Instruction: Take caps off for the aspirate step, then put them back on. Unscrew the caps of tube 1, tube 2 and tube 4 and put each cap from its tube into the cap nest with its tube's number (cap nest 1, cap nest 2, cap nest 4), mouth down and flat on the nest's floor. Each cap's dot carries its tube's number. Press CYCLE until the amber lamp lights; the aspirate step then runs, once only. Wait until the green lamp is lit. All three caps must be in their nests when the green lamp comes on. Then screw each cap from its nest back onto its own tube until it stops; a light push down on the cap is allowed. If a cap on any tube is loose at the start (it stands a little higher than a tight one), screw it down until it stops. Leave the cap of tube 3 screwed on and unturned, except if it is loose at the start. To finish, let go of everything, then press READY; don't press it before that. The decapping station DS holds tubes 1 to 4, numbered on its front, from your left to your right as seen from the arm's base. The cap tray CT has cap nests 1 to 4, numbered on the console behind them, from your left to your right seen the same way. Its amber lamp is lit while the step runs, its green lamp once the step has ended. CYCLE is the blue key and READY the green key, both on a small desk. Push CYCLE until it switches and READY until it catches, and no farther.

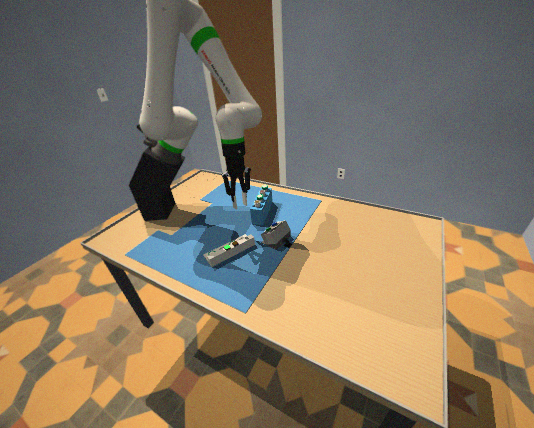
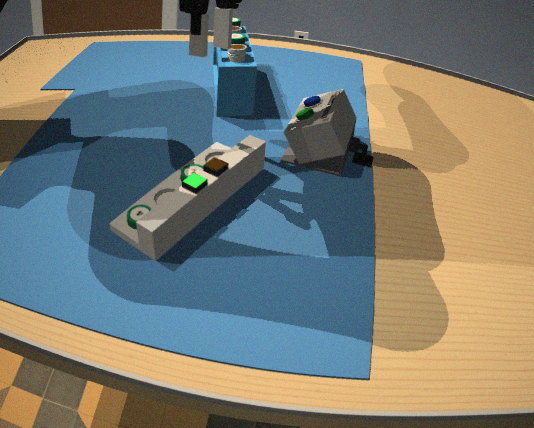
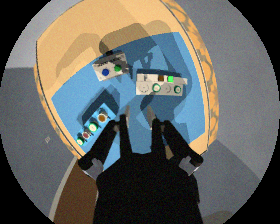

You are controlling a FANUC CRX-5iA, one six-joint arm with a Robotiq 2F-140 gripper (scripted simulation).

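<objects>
The gripper is visible in image 3, in image 1 and in image 2 (pixel 210 51). The gripper (image 1: pixel 247 171) and the gripper (image 3: pixel 92 162) are the same spot.
</objects>
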